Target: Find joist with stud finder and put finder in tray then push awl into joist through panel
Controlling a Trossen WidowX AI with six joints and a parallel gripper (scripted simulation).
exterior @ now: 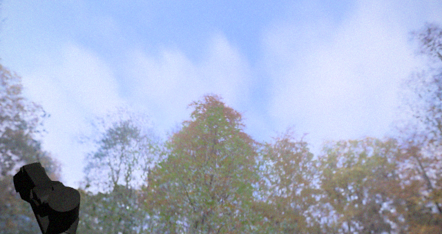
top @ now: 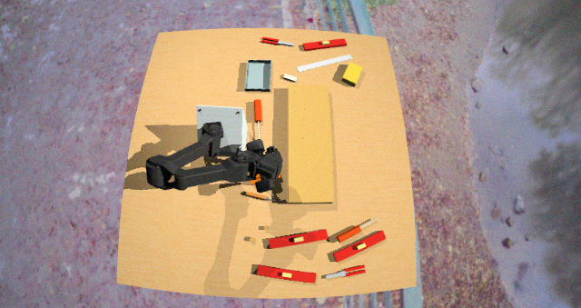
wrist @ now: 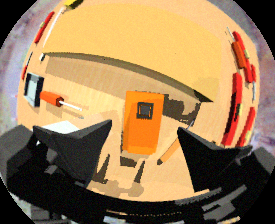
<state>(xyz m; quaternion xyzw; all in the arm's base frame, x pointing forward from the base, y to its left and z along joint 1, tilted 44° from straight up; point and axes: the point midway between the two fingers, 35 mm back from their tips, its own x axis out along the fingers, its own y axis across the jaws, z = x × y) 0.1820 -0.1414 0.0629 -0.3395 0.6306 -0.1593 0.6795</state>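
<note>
Right now the orange stud finder is 2 cm below my gripper tip. Round my gripper tip: white cylinder (45 cm to the left, 12 cm ahead, 6 cm below); then awl (10 cm to the right, 6 cm below, 1 cm behind); then grey tray (46 cm to the left, 6 cm below, 3 cm behind).
</note>
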